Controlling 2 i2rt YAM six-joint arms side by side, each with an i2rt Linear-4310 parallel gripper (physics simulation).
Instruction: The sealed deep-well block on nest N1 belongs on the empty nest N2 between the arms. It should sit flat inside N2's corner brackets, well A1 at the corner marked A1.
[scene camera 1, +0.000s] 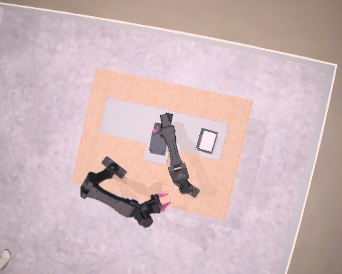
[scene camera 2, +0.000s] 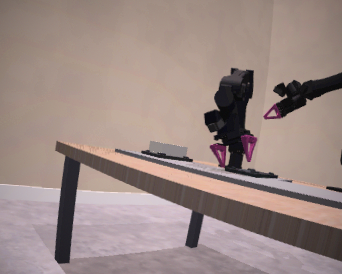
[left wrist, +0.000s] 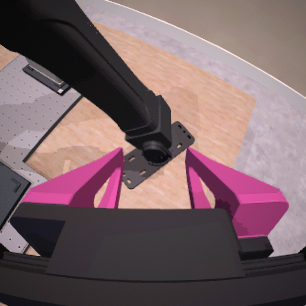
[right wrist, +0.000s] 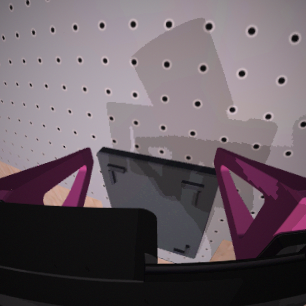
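Pixels of known places: left gripper, between the fingertips: (scene camera 1: 169, 198) (scene camera 2: 264, 117) (left wrist: 154, 153); right gripper, between the fingertips: (scene camera 2: 235, 164) (right wrist: 153, 154); left arm's base, origin of its link: (scene camera 1: 114, 167); right arm's base, origin of its link: (left wrist: 155, 152).
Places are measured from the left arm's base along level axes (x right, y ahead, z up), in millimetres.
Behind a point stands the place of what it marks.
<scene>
The sealed deep-well block (scene camera 1: 207, 140) @[x 423, y 575, z 66 mm] (scene camera 2: 168, 149) @[x 377, y 587, z 47 mm], pale and boxy, sits on nest N1 (scene camera 1: 199, 140) (scene camera 2: 181, 159) @[x 379, y 530, z 18 mm] (left wrist: 46, 80) @[x 387, y 536, z 25 mm], a dark plate. The right arm hides much of the block in the left wrist view. Nest N2 (scene camera 1: 158, 145) @[x 170, y 337, z 25 mm] (scene camera 2: 255, 173) @[x 76, y 398, z 25 mm] (left wrist: 12, 192) @[x 212, y 304, z 25 mm] (right wrist: 160, 200) @[x 153, y 384, z 25 mm] is a dark plate with raised corner brackets and carries no block; its A1 mark cannot be made out. My right gripper (scene camera 1: 164, 128) @[x 120, y 447, z 40 mm] (scene camera 2: 235, 163) @[x 120, y 447, z 40 mm] (right wrist: 153, 154) @[x 120, y 447, z 40 mm] is open and empty, above N2's upper end in scene camera 1. My left gripper (scene camera 1: 169, 199) @[x 426, y 157, z 255 mm] (scene camera 2: 265, 117) @[x 426, y 157, z 255 mm] is partly open, empty and raised, away from both nests.
A grey perforated board (scene camera 1: 120, 117) @[x -182, y 330, z 13 mm] (right wrist: 80, 30) @[x 21, y 492, z 13 mm] lies on the wooden table (scene camera 1: 125, 85) @[x -301, y 543, z 0 mm] (scene camera 2: 125, 170) @[x 31, y 787, z -11 mm] under both nests. The right arm reaches between N2 and N1 in scene camera 1; its base plate (left wrist: 132, 175) @[x 437, y 201, z 10 mm] is below my left gripper in the left wrist view.
</scene>
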